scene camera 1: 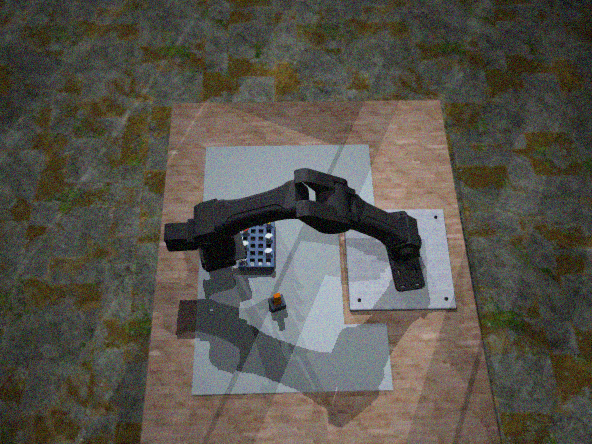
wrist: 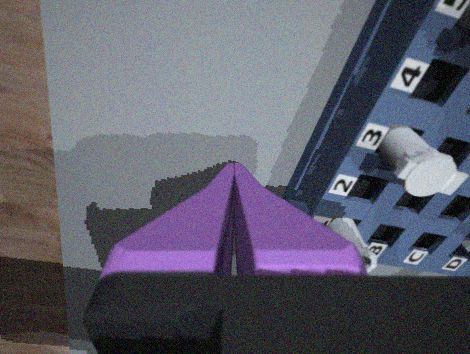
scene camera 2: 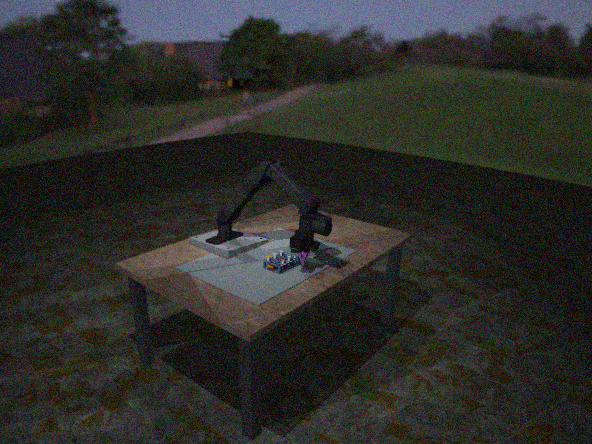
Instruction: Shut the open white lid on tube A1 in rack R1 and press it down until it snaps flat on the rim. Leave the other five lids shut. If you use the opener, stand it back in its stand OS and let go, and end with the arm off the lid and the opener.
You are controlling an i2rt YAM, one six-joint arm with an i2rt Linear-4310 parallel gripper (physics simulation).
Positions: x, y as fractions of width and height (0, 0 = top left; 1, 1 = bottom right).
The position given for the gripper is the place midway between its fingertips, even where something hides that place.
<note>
The gripper (scene camera 1: 0.39, 0.60) is shut, with nothing in its grasp. Further things: a grey mat (scene camera 1: 0.41, 0.78).
The gripper shows as well in the wrist view (wrist: 0.50, 0.50). The grey mat is seen too in the wrist view (wrist: 0.31, 0.31) and in scene camera 2 (scene camera 2: 0.41, 0.62).
</note>
